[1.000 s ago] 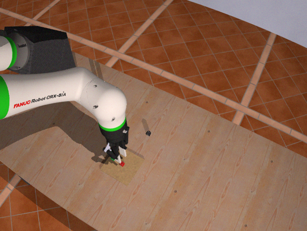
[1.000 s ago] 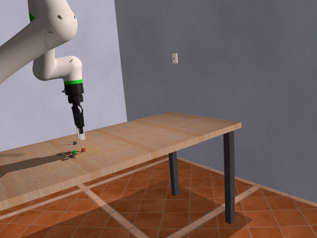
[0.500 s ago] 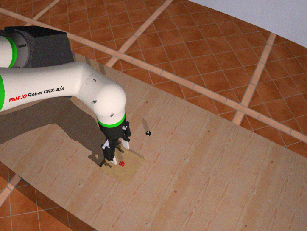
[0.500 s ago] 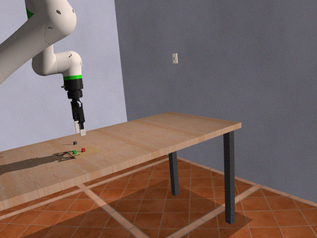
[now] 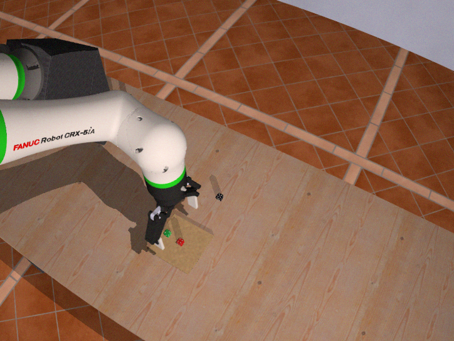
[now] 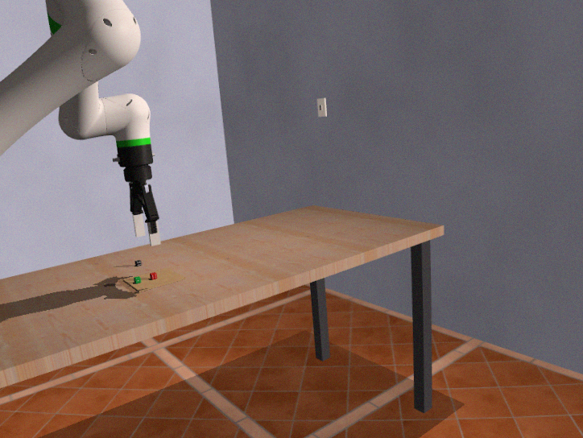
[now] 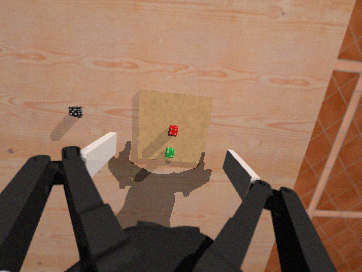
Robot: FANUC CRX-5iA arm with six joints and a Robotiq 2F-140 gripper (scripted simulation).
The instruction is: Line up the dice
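The black die lies 190 mm to the left of my hand, 120 mm below it and 30 mm ahead of it. Also, from my hand: red die: 120 mm below; green die: 120 mm below, 50 mm behind, 10 mm to the left; tan mat: 130 mm below.
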